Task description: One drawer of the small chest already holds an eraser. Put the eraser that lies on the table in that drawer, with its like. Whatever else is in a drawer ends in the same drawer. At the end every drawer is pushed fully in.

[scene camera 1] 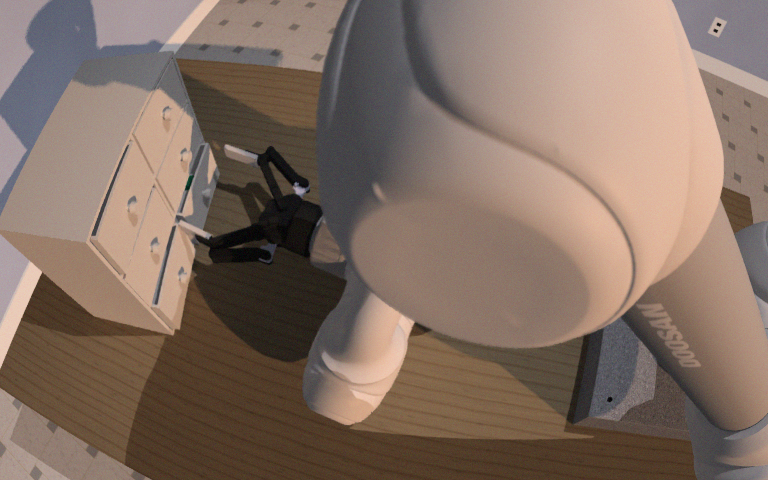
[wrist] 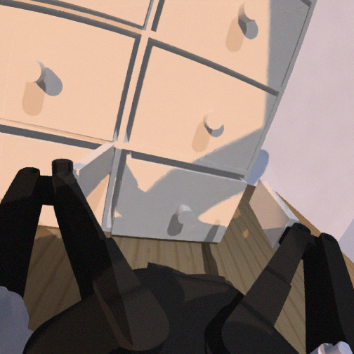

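The small chest stands at the left in the scene view. Its bottom drawer at the far side is pulled partly out, and a small green thing shows inside it. My gripper is open and empty, its fingers spread wide to either side of that drawer's front. The drawer's knob lies between the fingers, apart from both. Whether a finger touches the chest I cannot tell. The table eraser does not show in either view; the arm hides much of the table.
The near-side top drawer and the near-side bottom drawer stand slightly out, with dark gaps above their fronts. The large arm covers the middle of the scene view. A grey block lies at the right on the wooden table.
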